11 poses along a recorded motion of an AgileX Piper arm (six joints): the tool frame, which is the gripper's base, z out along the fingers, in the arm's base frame.
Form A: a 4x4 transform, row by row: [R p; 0 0 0 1], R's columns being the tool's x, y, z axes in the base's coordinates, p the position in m. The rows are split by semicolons.
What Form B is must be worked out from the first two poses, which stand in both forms.
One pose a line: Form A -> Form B
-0.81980 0.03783 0.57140 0.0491; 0.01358 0.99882 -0.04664 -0.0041; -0.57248 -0.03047 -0.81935 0.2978; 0 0 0 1 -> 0.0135 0.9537 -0.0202 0.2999 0.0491 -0.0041 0.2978
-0.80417 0.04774 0.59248 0.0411; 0.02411 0.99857 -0.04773 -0.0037; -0.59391 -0.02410 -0.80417 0.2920; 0 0 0 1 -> 0.0189 0.9496 -0.0189 0.3123 0.0411 -0.0037 0.2920
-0.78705 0.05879 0.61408 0.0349; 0.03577 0.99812 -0.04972 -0.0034; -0.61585 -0.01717 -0.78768 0.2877; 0 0 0 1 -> 0.0250 0.9451 -0.0177 0.3253 0.0349 -0.0034 0.2877
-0.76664 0.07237 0.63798 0.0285; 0.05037 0.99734 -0.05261 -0.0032; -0.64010 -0.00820 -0.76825 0.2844; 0 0 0 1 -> 0.0327 0.9397 -0.0162 0.3400 0.0285 -0.0032 0.2844
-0.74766 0.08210 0.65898 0.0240; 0.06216 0.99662 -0.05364 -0.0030; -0.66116 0.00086 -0.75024 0.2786; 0 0 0 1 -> 0.0386 0.9347 -0.0141 0.3531 0.0240 -0.0030 0.2786
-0.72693 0.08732 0.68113 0.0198; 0.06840 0.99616 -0.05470 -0.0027; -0.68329 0.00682 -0.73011 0.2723; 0 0 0 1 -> 0.0419 0.9291 -0.0129 0.3671 0.0198 -0.0027 0.2723
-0.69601 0.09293 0.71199 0.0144; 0.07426 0.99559 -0.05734 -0.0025; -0.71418 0.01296 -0.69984 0.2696; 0 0 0 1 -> 0.0454 0.9208 -0.0121 0.3872 0.0144 -0.0025 0.2696
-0.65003 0.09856 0.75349 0.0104; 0.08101 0.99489 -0.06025 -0.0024; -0.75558 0.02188 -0.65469 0.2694; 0 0 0 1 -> 0.0494 0.9082 -0.0106 0.4154 0.0104 -0.0024 0.2694
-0.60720 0.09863 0.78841 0.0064; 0.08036 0.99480 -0.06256 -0.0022; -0.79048 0.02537 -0.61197 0.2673; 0 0 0 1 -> 0.0499 0.8964 -0.0104 0.4404 0.0064 -0.0022 0.2673
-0.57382 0.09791 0.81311 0.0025; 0.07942 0.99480 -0.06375 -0.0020; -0.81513 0.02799 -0.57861 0.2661; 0 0 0 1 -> 0.0500 0.8870 -0.0101 0.4589 0.0025 -0.0020 0.2661
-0.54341 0.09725 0.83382 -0.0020; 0.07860 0.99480 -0.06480 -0.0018; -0.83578 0.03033 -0.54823 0.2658; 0 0 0 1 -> 0.0500 0.8784 -0.0098 0.4752 -0.0020 -0.0018 0.2658
